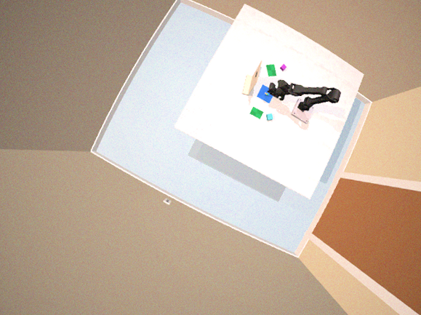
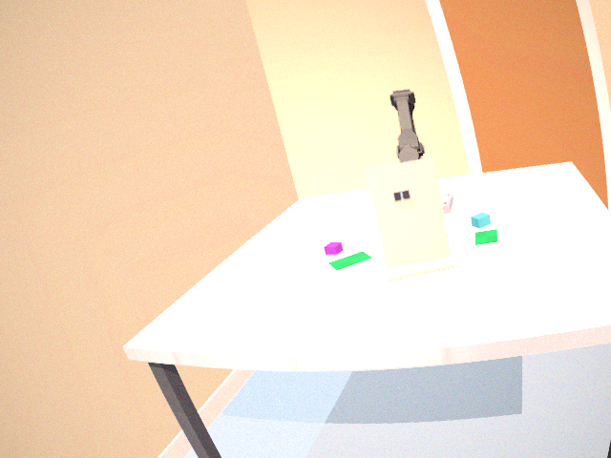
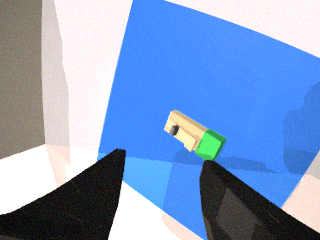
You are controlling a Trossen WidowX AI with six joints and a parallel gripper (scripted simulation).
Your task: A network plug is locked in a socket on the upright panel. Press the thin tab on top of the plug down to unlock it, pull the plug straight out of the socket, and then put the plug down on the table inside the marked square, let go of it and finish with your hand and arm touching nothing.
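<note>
Now: gripper tip 30 mm above the green network plug and 10 mm short of it. Round my gripper tip: green patch (190 mm to the left, 40 mm below, 10 mm behind); blue marked square (40 mm below, 10 mm ahead); upright panel (160 mm ahead, 80 mm above, 20 mm to the left).
</note>
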